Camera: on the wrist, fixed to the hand. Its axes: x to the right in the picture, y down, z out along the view.
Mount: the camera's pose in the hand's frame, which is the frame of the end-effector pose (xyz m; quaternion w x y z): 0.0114 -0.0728 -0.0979 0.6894 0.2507 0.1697 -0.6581
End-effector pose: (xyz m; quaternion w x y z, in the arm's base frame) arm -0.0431 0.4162 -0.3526 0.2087 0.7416 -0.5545 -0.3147
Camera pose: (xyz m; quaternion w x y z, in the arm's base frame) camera 0.0777 0.4232 -0.3332 0.1550 -0.9819 -0.0623 0.0894
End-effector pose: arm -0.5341 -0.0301 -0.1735 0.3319 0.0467 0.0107 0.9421
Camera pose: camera -0.5068 0.0348 -0.2738 0.8353 -0.0515 0.3306 0.4363
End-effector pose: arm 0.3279 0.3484 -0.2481 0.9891 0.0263 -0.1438 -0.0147
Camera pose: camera 0.3652 0.2800 -0.3427 0.6900 0.3632 0.0823 -0.6206
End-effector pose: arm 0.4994 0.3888 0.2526 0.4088 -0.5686 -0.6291 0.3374
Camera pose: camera 0.5551 0.3870 0.3617 0.7532 0.0672 -0.6539 0.0248
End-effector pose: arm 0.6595 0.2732 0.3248 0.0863 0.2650 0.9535 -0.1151
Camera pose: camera 0.6015 0.2441 0.4287 0.2445 0.4036 -0.8175 0.3302
